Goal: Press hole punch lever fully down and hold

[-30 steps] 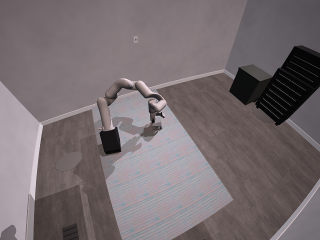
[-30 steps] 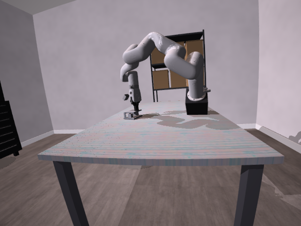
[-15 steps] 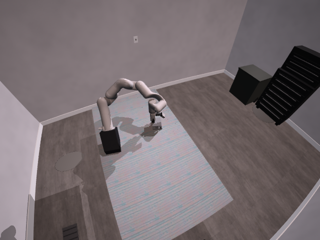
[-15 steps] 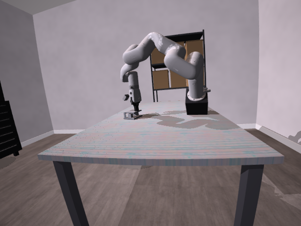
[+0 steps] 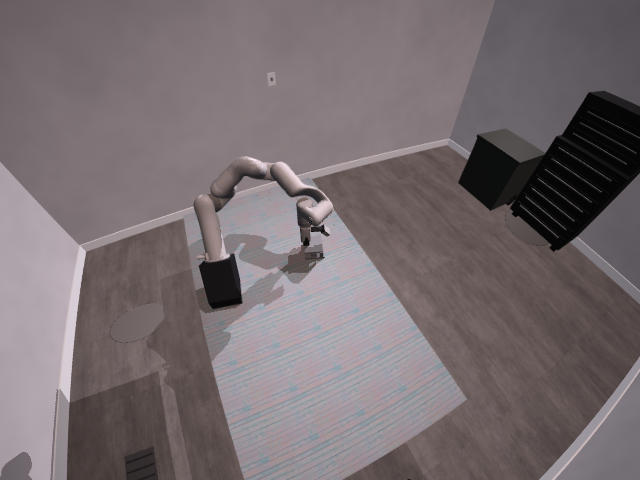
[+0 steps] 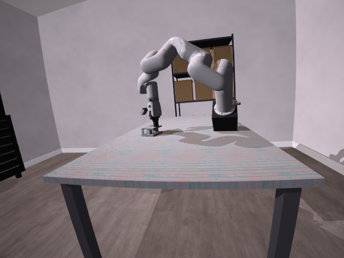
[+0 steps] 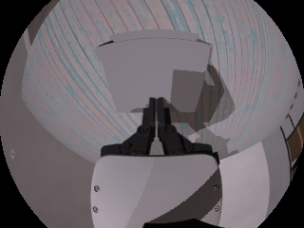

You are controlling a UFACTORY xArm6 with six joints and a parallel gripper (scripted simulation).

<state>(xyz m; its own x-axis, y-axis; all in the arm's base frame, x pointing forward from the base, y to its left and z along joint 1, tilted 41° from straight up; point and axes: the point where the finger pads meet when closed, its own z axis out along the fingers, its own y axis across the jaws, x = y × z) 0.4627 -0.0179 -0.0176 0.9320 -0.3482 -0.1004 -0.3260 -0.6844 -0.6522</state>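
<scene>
Now: hand 3 cm short of the hole punch lever, 1 cm to the left of it and 3 cm above it. From my hand the other things lie so: hole punch (4 cm ahead, 2 cm to the right, 4 cm below).
</scene>
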